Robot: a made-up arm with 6 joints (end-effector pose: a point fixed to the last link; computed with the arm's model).
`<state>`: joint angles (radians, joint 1 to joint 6).
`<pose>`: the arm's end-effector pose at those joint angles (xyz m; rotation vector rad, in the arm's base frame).
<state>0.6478 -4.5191 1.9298 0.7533 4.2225 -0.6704</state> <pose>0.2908 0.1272 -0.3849 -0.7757 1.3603 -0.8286</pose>
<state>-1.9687 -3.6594 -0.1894 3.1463 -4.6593 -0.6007</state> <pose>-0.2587 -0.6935 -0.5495 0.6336 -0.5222 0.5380</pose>
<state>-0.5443 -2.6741 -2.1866 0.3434 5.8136 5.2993</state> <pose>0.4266 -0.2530 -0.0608 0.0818 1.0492 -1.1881</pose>
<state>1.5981 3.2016 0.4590 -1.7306 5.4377 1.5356</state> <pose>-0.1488 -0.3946 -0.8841 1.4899 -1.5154 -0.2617</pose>
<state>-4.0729 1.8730 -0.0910 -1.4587 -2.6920 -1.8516</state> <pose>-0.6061 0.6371 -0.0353 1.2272 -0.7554 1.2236</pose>
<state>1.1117 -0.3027 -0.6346 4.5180 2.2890 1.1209</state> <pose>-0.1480 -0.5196 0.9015 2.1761 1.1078 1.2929</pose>
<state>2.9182 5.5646 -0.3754 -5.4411 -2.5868 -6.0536</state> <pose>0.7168 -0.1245 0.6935 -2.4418 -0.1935 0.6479</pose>
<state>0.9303 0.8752 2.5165 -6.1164 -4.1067 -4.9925</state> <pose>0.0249 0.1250 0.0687 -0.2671 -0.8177 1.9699</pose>
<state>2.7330 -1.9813 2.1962 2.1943 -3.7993 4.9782</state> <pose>0.3287 -0.2702 0.4381 0.1464 2.6124 -0.9936</pose>
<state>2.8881 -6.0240 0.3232 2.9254 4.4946 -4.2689</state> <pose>-0.5396 0.1454 1.0131 -2.2772 -0.8848 0.6125</pose>
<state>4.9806 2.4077 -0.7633 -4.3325 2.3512 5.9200</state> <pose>0.3472 -0.7130 -0.1576 -0.0613 1.4672 1.7418</pose>
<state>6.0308 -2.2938 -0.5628 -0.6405 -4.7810 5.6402</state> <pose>-0.6578 0.0945 -0.6570 0.8075 -1.1678 -0.3459</pose>
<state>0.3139 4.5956 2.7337 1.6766 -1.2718 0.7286</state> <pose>0.1117 -0.1050 0.4314 1.6264 -0.5343 1.4709</pose>
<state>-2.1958 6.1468 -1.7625 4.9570 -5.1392 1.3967</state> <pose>0.3056 0.6332 0.4927 -0.9504 -1.2076 -0.7073</pose>
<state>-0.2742 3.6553 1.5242 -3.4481 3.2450 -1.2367</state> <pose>-0.5608 0.1843 -0.0346 2.0474 0.6741 1.1985</pose>
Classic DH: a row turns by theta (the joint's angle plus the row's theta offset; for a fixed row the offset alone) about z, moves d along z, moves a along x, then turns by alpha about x. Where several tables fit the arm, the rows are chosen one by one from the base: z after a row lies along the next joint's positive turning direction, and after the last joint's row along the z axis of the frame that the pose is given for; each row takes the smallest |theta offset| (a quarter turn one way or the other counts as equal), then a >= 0, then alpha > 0; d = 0 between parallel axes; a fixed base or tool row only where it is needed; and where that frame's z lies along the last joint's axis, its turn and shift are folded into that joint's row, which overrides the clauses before.
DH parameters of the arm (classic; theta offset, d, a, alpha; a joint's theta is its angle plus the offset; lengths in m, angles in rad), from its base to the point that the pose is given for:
joint 1: 0 0.188 0 -1.5708
joint 2: -1.5708 0 0.482 0
joint 3: 1.5708 0.031 0 1.5708
joint 4: 0 0.577 0 -1.5708
joint 5: 0 0 0 1.5708
joint 6: 0 0.174 0 0

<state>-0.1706 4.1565 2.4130 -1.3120 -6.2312 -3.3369</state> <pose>-0.1886 0.0551 0.6532 0.2909 0.1601 1.4444</pose>
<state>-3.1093 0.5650 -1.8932 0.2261 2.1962 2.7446</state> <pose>0.1721 -0.0571 0.8427 0.4106 -0.8009 -0.3843</pose>
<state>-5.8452 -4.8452 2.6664 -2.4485 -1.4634 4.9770</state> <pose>-0.1390 0.0912 0.0208 -1.1483 -0.1002 1.8915</pose>
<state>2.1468 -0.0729 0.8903 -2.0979 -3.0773 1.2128</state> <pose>-0.1773 0.1984 0.9406 1.3453 1.9924 -0.4601</pose>
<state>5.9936 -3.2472 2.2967 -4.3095 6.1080 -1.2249</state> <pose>-0.5274 0.1604 0.1534 -0.3115 -0.8467 0.5042</pose>
